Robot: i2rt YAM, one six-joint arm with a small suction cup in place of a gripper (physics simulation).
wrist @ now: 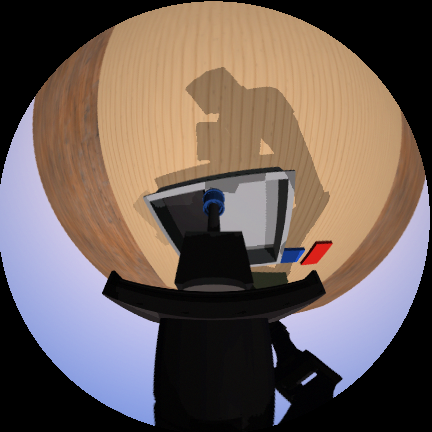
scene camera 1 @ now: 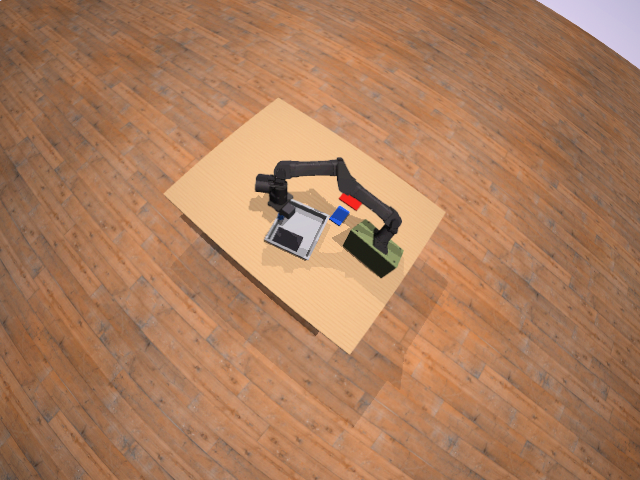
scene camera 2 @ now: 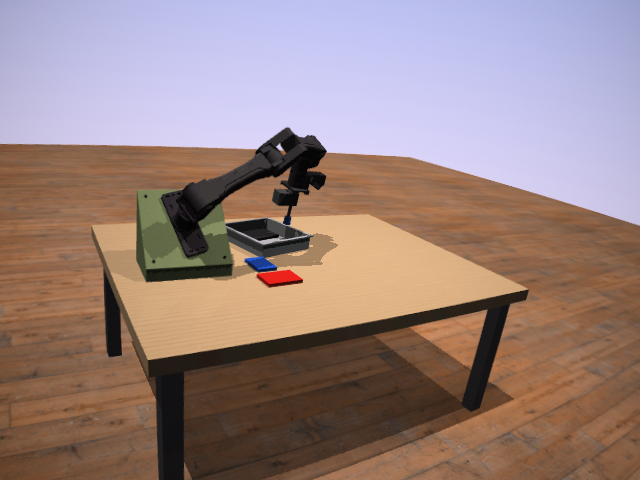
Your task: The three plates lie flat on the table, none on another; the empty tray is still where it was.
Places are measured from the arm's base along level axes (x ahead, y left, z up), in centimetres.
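Pixels of known places: end effector, tool point: (wrist: pixel 213 197) (scene camera 1: pixel 280 217) (scene camera 2: pixel 286 223); arm's base, origin of the base link: (scene camera 1: pixel 379 241) (scene camera 2: pixel 184 223).
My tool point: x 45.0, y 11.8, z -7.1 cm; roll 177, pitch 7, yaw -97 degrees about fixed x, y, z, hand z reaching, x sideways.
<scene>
Ahead of a thing's pixels: the offset from my tool point to its middle. Level surfaces: height alone.
A red plate @[dx -23.2, dy -30.4, dz -5.7 cm] (scene camera 1: pixel 350 201) (scene camera 2: pixel 280 277) (wrist: pixel 317 253) and a blue plate @[dx -22.4, dy -18.8, dz -5.8 cm] (scene camera 1: pixel 339 215) (scene camera 2: pixel 261 264) (wrist: pixel 292 255) lie flat on the table @[dz -6.3 cm] (scene camera 1: pixel 289 129) (scene camera 2: pixel 387 273), close together and apart. A black plate @[dx -7.7, dy +6.2, dz -5.5 cm] (scene camera 1: pixel 287 239) (scene camera 2: pixel 262 234) (wrist: pixel 186 220) lies inside the grey tray @[dx -9.2, dy -0.6, dz -3.8 cm] (scene camera 1: pixel 305 223) (scene camera 2: pixel 284 247) (wrist: pixel 250 210), at one end of its floor. My gripper (scene camera 1: pixel 280 217) (scene camera 2: pixel 286 221) (wrist: pixel 214 195), a blue suction cup, is open and holds nothing. It hangs above the tray, and in the wrist view it covers part of the black plate's edge.
The green wedge base (scene camera 1: pixel 369 253) (scene camera 2: pixel 155 242) (wrist: pixel 271 279) carries the arm and stands near the blue plate and the tray. The arm (scene camera 1: pixel 312 168) (scene camera 2: pixel 232 179) arches from it to above the tray. The tray has raised walls.
</scene>
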